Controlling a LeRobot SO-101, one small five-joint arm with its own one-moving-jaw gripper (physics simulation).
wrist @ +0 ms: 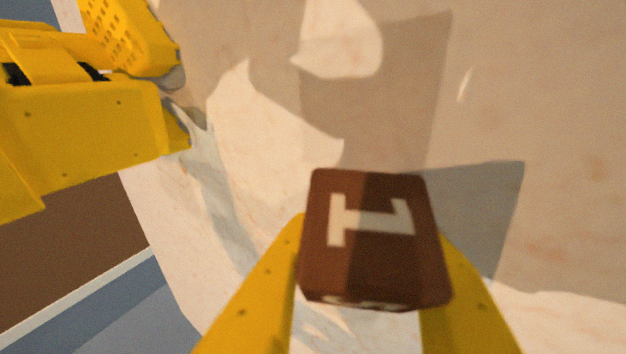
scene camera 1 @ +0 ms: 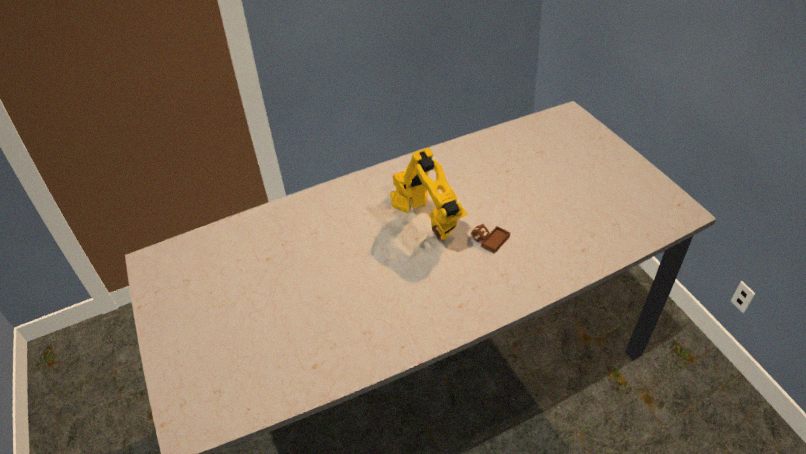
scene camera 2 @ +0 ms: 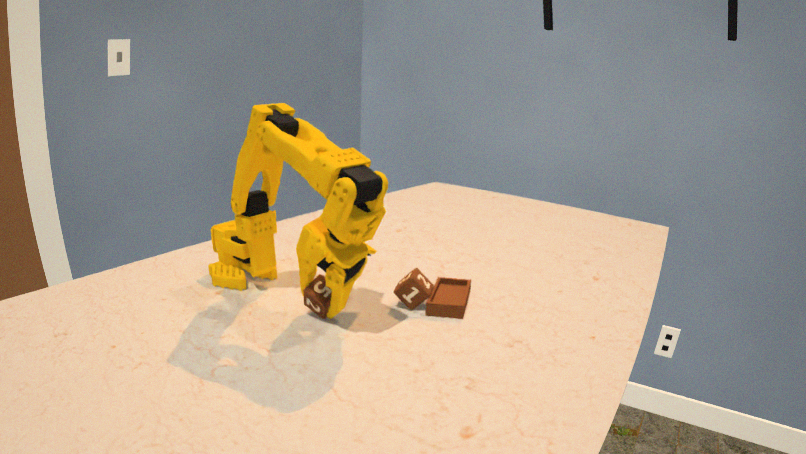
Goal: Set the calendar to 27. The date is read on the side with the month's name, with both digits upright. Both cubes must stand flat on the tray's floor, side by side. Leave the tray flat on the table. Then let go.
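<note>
My gripper (scene camera 1: pixel 441 233) (scene camera 2: pixel 321 300) (wrist: pixel 371 230) is shut on a brown cube (scene camera 1: pixel 435 231) (scene camera 2: pixel 316 293) (wrist: pixel 385 250), with the jaws pressing on two opposite sides. The wrist view shows a 1 lying sideways on this cube; scene camera 2 shows a 5 and a 2 on it, both turned. The cube is tilted, at or just above the table; contact is unclear. A second brown cube (scene camera 1: pixel 479 232) (scene camera 2: pixel 413 289) is tilted against the tray's near left side, showing 1 and 2. The brown tray (scene camera 1: pixel 495 239) (scene camera 2: pixel 445 309) lies flat and empty. No month name is readable.
The arm's yellow base (scene camera 1: pixel 408 194) (scene camera 2: pixel 256 253) (wrist: pixel 85 120) stands on the pale table (scene camera 1: pixel 270 315) (scene camera 2: pixel 451 389), behind and to the left of the gripper in the scene views. The arm's shadow falls across the table. Walls stand behind the table.
</note>
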